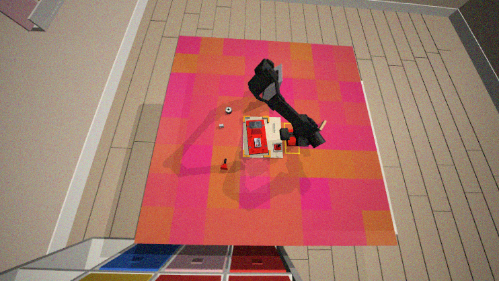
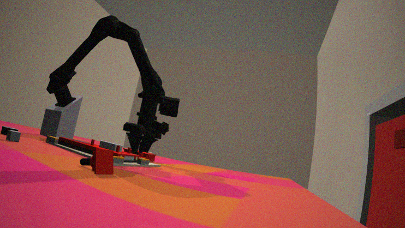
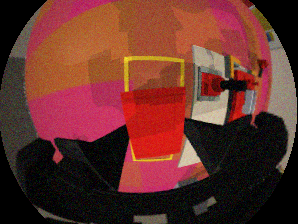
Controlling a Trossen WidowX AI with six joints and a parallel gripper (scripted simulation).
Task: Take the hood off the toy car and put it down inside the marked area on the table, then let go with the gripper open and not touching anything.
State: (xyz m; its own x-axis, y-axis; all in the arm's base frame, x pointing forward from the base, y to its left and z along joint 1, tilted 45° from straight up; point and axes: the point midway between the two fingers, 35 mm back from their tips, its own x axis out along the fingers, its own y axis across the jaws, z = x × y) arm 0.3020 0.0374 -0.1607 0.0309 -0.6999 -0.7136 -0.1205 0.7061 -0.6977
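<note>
The red hood is 10 mm above my gripper tip. From my gripper tip the other things lie so: beige peg 190 mm to the left, 90 mm behind; grey ring 390 mm to the right, 150 mm behind.
</note>
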